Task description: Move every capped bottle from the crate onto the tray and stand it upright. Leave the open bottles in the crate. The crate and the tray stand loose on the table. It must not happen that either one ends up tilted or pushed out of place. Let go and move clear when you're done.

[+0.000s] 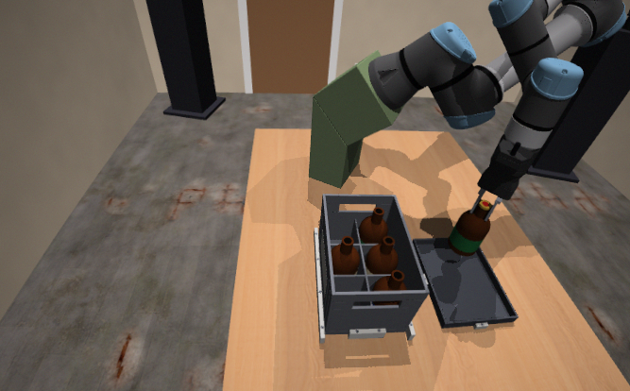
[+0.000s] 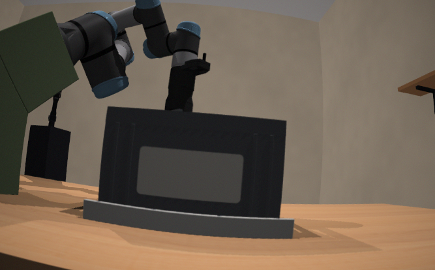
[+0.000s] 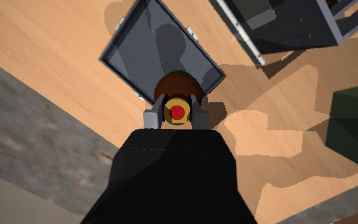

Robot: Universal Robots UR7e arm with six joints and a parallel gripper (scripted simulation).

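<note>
My gripper is now 6 cm above the brown capped bottle. From my hand the other things lie so: dark grey tray: 20 cm below, 5 cm ahead, 2 cm to the left; then dark crate: 25 cm to the right, 13 cm below, 11 cm ahead; then open bottle: 19 cm to the right, 19 cm ahead, 12 cm below.
</note>
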